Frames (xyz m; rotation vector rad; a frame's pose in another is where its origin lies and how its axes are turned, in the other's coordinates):
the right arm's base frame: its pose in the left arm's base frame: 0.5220 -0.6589 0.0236 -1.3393 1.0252 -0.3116
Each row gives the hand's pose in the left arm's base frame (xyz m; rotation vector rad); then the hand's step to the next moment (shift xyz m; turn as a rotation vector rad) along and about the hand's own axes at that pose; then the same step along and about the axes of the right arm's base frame.
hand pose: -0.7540 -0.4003 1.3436 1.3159 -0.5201 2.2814
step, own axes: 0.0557 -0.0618 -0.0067 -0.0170 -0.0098 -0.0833
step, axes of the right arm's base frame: -0.0661 -0.0307 0.0407 -0.0373 0.0770 0.0028
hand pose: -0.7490 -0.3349 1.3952 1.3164 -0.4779 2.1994
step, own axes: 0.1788 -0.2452 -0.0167 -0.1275 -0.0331 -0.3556
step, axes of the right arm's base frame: -0.2099 -0.0991 0.1962 -0.1143 0.3613 0.0156
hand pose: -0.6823 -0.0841 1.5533 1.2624 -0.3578 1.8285
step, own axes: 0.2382 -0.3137 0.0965 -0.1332 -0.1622 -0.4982
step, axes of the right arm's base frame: -0.0936 -0.1948 0.3432 -0.1832 0.4882 0.1428
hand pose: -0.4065 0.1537 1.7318 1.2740 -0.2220 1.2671
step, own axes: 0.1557 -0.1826 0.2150 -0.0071 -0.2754 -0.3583
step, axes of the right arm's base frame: 0.1617 -0.1979 0.1962 -0.0937 0.3420 0.2803
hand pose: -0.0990 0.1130 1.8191 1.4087 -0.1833 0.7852
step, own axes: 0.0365 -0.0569 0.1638 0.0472 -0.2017 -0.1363
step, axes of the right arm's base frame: 0.1573 -0.0816 -0.0022 0.0218 0.1484 0.1974
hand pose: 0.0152 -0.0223 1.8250 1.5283 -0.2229 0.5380
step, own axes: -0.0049 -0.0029 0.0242 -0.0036 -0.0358 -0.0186
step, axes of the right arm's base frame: 0.0200 -0.0039 -0.0142 0.0066 0.0323 0.0235
